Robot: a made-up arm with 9 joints.
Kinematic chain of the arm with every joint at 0, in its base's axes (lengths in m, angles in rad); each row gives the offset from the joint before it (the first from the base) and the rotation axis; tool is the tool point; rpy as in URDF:
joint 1: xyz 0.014 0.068 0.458 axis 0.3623 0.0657 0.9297
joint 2: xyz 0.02 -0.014 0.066 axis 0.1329 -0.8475 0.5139
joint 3: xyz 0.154 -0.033 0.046 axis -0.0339 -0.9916 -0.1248
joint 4: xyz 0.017 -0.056 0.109 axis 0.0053 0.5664 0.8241
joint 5: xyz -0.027 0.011 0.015 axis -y
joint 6: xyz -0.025 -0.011 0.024 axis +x
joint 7: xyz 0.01 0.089 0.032 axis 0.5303 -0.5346 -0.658
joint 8: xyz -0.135 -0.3 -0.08 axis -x
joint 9: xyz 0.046 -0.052 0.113 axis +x
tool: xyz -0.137 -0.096 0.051 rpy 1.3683 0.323 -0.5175
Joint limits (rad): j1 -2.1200..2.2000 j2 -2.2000..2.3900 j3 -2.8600..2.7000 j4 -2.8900..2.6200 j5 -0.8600..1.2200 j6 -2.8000..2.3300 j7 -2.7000..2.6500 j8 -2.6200..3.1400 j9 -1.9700..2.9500
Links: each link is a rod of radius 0.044 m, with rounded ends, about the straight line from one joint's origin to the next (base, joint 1, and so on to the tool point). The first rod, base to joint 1, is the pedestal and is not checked.
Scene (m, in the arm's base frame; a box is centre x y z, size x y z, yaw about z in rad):
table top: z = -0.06
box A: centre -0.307 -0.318 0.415 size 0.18 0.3 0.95 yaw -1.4
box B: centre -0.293 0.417 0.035 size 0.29 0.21 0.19 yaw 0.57
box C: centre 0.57 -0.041 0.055 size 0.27 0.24 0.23 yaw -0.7
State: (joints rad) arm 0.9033 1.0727 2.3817 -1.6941 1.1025 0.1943 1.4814 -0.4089 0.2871
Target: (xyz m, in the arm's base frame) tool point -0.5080 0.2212 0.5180
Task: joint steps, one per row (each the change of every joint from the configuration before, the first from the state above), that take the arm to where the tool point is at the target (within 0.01 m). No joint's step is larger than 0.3 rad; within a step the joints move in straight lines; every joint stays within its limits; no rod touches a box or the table.
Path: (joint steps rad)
1: 0.2593 0.1325 -0.0615 0.0725 0.0235 -0.0192 -0.0021 0.0281 -0.0889
2: 0.2594 0.1325 -0.0615 0.0724 0.0235 -0.0192 -0.0021 0.0282 -0.0889
3: 0.2593 0.1325 -0.0615 0.0725 0.0235 -0.0192 -0.0020 0.0281 -0.0889
4: 0.2594 0.1326 -0.0616 0.0725 0.0235 -0.0191 -0.0021 0.0282 -0.0889
5: 0.2593 0.1325 -0.0615 0.0725 0.0235 -0.0192 -0.0021 0.0281 -0.0889
6: 0.0000 -0.0314 0.1565 -0.2650 0.0000 0.0942 0.2947 -0.1902 0.1050
7: 0.0000 -0.0313 0.1565 -0.2649 0.0000 0.0943 0.2948 -0.1902 0.1049
8: 0.0000 -0.0314 0.1564 -0.2649 0.0000 0.0943 0.2947 -0.1902 0.1050
9: 0.0000 -0.0314 0.1565 -0.2650 0.0000 0.0943 0.2948 -0.1901 0.1049

